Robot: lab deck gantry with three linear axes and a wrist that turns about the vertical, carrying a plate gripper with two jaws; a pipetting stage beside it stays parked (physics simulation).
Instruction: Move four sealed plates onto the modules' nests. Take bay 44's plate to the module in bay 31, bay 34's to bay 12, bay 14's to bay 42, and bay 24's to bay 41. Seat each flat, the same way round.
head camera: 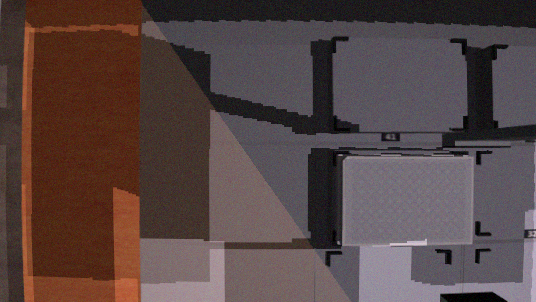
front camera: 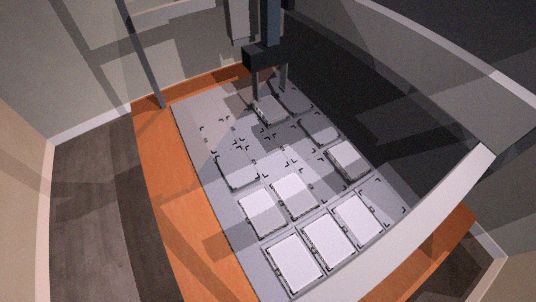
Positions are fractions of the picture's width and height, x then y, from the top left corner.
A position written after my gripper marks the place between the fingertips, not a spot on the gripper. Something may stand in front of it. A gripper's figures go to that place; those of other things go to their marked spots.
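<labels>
Distances from the lens: my gripper (head camera: 0.87,0.73) at 0.2 m from the lens; a bay 31 module (head camera: 0.62,0.56) at 0.23 m from the lens; a bay 41 module (head camera: 0.70,0.28) at 0.25 m from the lens.
</labels>
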